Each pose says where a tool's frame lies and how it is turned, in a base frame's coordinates. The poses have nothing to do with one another.
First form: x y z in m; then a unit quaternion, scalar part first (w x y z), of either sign.
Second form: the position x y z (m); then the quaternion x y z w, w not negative. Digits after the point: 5 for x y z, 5 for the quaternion.
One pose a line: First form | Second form
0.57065 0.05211 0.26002 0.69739 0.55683 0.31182 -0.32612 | 0.57065 0.05211 0.26002 0.55683 0.31182 -0.32612 0.69739
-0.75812 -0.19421 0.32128 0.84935 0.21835 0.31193 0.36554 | -0.75812 -0.19421 0.32128 0.21835 0.31193 0.36554 0.84935
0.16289 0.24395 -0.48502 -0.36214 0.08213 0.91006 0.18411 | 0.16289 0.24395 -0.48502 -0.08213 -0.91006 -0.18411 0.36214
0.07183 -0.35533 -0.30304 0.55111 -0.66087 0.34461 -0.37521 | 0.07183 -0.35533 -0.30304 -0.66087 0.34461 -0.37521 0.55111
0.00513 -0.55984 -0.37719 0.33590 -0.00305 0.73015 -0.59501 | 0.00513 -0.55984 -0.37719 -0.00305 0.73015 -0.59501 0.33590
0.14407 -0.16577 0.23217 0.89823 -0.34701 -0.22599 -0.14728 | 0.14407 -0.16577 0.23217 -0.34701 -0.22599 -0.14728 0.89823
